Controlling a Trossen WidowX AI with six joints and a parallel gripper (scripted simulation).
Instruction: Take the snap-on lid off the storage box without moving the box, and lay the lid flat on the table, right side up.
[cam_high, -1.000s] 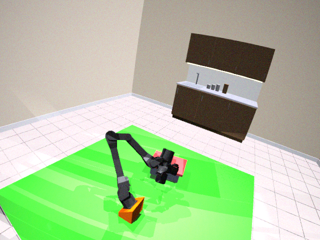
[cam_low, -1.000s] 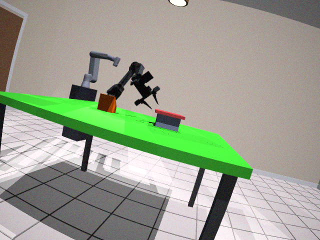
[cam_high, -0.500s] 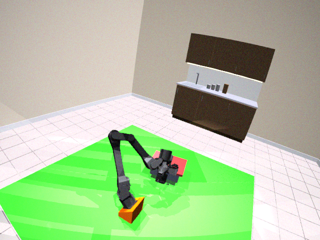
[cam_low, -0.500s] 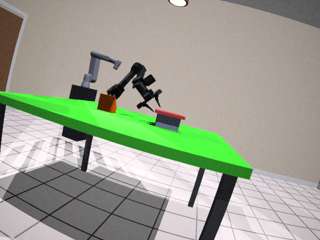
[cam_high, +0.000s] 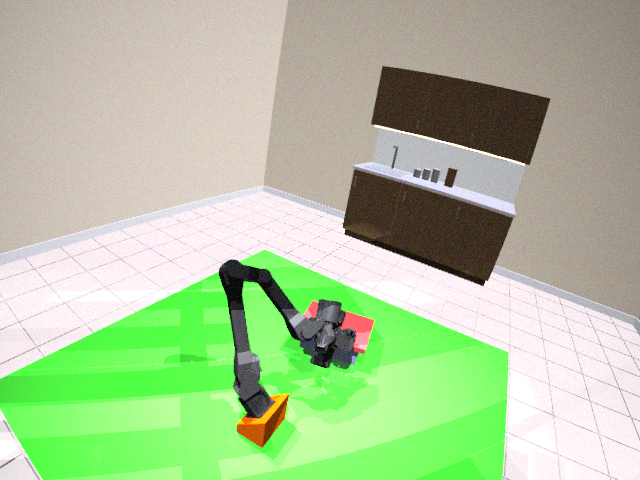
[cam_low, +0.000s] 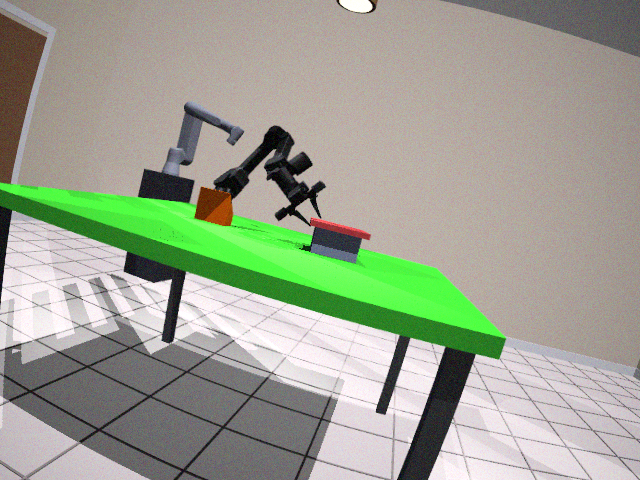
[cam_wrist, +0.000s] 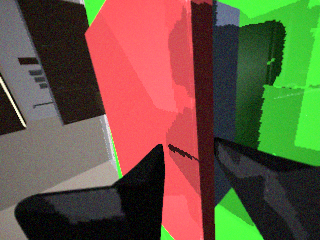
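Now: the lid 70 mm ahead of my gripper tip and 20 mm to the left of it. The rest, counted from my gripper tip: storage box 70 mm ahead, 40 mm below, 20 mm to the left.
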